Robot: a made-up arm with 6 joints. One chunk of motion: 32 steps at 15 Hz.
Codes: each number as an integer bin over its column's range. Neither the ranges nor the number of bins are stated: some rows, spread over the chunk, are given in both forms.
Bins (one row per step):
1: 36 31 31 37 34 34
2: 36 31 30 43 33 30
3: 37 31 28 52 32 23
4: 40 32 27 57 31 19
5: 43 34 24 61 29 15
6: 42 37 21 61 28 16
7: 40 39 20 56 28 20
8: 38 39 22 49 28 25
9: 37 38 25 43 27 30
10: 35 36 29 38 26 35
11: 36 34 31 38 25 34
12: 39 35 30 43 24 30
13: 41 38 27 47 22 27
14: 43 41 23 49 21 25
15: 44 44 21 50 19 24
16: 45 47 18 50 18 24
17: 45 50 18 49 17 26
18: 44 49 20 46 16 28
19: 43 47 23 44 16 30
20: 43 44 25 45 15 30
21: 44 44 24 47 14 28
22: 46 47 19 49 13 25
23: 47 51 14 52 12 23
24: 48 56 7 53 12 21
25: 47 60 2 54 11 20
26: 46 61 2 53 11 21
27: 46 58 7 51 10 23
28: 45 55 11 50 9 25
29: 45 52 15 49 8 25
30: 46 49 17 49 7 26
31: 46 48 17 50 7 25
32: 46 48 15 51 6 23
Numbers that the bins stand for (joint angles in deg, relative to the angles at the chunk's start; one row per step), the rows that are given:
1: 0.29 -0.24 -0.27 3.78 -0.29 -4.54
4: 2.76 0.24 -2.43 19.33 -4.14 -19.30
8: 1.52 3.57 -5.13 13.11 -8.00 -13.40
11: 0.29 1.19 -0.27 4.56 -11.86 -4.54
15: 5.24 5.95 -5.67 13.89 -19.57 -14.38
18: 5.24 8.33 -6.21 10.78 -23.43 -10.44
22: 6.48 7.38 -6.75 13.11 -27.29 -13.40
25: 7.10 13.57 -15.92 17.00 -29.86 -18.32
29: 5.86 9.76 -8.90 13.11 -33.71 -13.40
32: 6.48 7.86 -8.90 14.67 -36.29 -15.37
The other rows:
2: 0.29 -0.24 -0.81 8.44 -1.57 -8.48
3: 0.90 -0.24 -1.89 15.44 -2.86 -15.37
5: 4.62 1.19 -4.05 22.44 -6.71 -23.24
6: 4.00 2.62 -5.67 22.44 -8.00 -22.25
7: 2.76 3.57 -6.21 18.56 -8.00 -18.32
9: 0.90 3.10 -3.51 8.44 -9.29 -8.48
10: -0.33 2.14 -1.35 4.56 -10.57 -3.56
12: 2.14 1.67 -0.81 8.44 -13.14 -8.48
13: 3.38 3.10 -2.43 11.56 -15.71 -11.43
14: 4.62 4.52 -4.59 13.11 -17.00 -13.40
16: 5.86 7.38 -7.29 13.89 -20.86 -14.38
17: 5.86 8.81 -7.29 13.11 -22.14 -12.41
19: 4.62 7.38 -4.59 9.22 -23.43 -8.48
20: 4.62 5.95 -3.51 10.00 -24.71 -8.48
21: 5.24 5.95 -4.05 11.56 -26.00 -10.44
23: 7.10 9.29 -9.44 15.44 -28.57 -15.37
24: 7.71 11.67 -13.22 16.22 -28.57 -17.33
26: 6.48 14.05 -15.92 16.22 -29.86 -17.33
27: 6.48 12.62 -13.22 14.67 -31.14 -15.37
28: 5.86 11.19 -11.06 13.89 -32.43 -13.40
30: 6.48 8.33 -7.83 13.11 -35.00 -12.41
31: 6.48 7.86 -7.83 13.89 -35.00 -13.40

